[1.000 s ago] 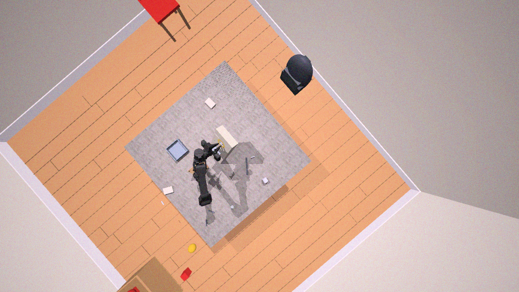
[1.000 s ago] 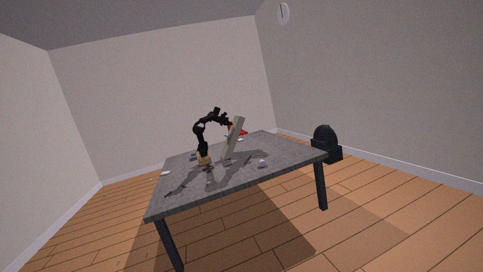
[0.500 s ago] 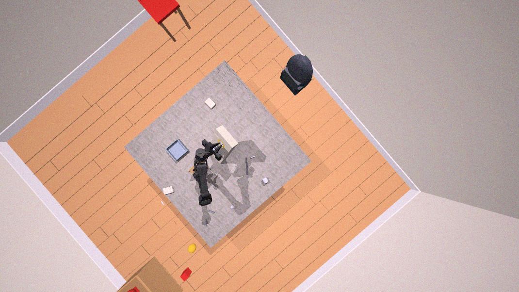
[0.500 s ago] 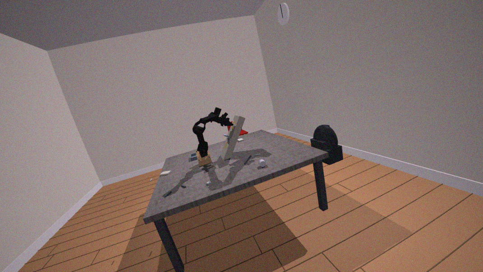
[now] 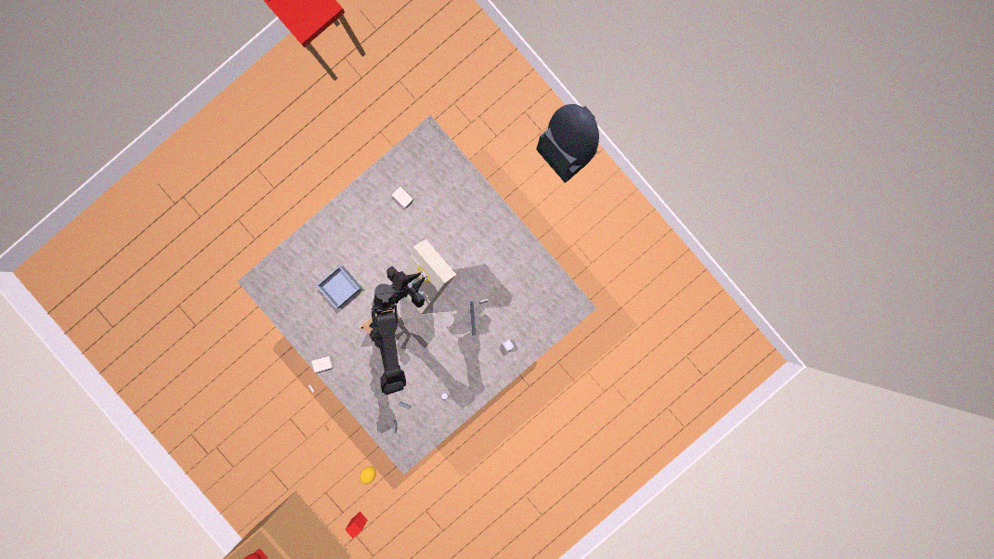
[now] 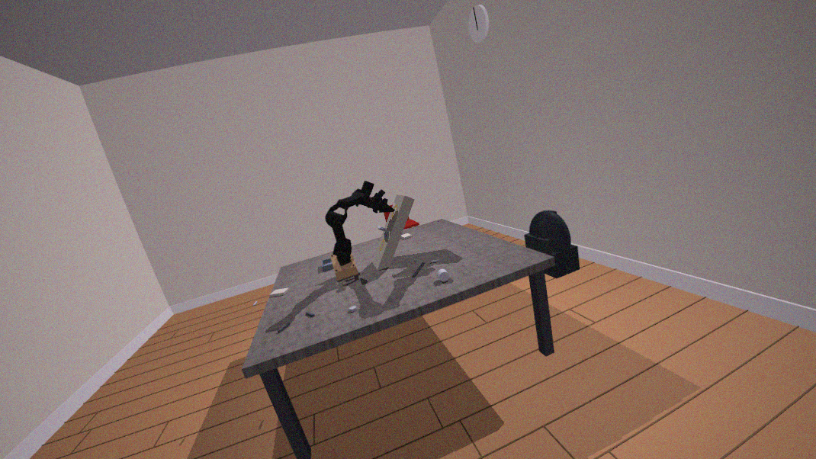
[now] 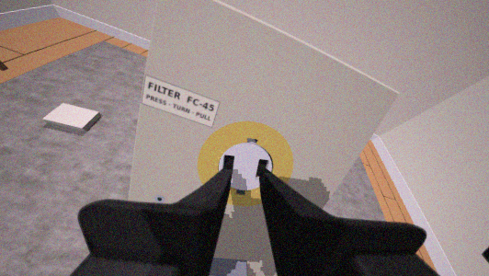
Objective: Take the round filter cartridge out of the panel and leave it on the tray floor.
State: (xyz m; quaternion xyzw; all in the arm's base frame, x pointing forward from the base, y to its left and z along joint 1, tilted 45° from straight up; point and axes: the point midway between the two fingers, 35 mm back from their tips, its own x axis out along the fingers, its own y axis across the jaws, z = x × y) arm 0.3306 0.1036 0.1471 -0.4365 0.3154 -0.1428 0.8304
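Right now the round grey filter cartridge is 20 mm ahead of my gripper tip and 10 mm below it. Round my gripper tip: grey-blue tray 380 mm behind, 320 mm to the left, 270 mm below; small cylinder 490 mm to the right, 260 mm below.
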